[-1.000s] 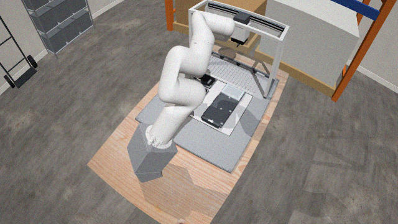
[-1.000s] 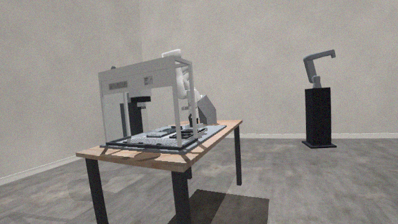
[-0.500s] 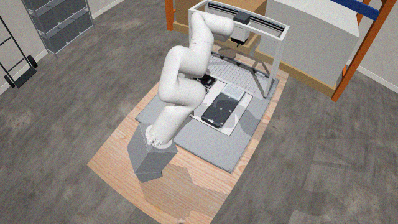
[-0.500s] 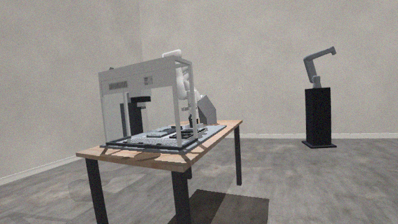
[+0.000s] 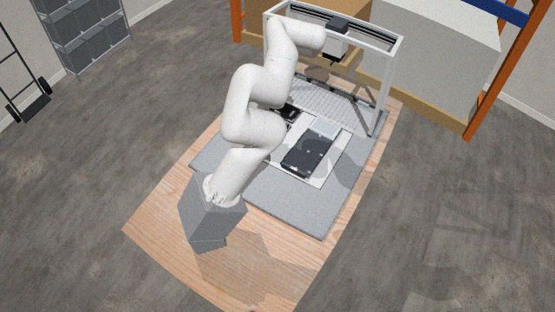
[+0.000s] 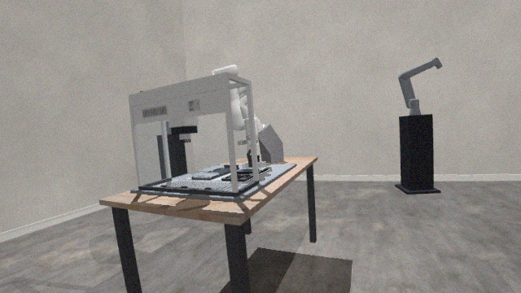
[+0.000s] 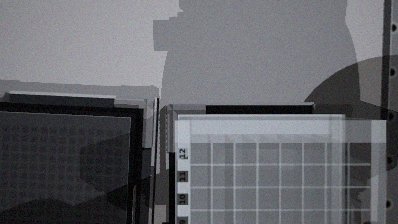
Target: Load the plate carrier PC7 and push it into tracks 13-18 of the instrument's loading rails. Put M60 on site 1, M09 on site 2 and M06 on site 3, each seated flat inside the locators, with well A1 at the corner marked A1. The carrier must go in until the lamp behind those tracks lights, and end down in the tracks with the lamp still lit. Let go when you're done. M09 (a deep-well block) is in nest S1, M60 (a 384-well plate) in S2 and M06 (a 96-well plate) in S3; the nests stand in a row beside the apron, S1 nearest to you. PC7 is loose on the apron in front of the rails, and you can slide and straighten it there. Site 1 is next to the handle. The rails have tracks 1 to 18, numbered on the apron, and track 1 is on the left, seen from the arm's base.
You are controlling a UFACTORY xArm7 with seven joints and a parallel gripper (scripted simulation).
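The 96-well plate M06 lies 1 cm below my hand. Round my hand: dark plate carrier PC7: 6 cm ahead, 23 cm to the right, 3 cm below; white apron: 7 cm ahead, 15 cm to the right, 4 cm below; deep-well block M09: 10 cm ahead, 3 cm to the right, 2 cm below.
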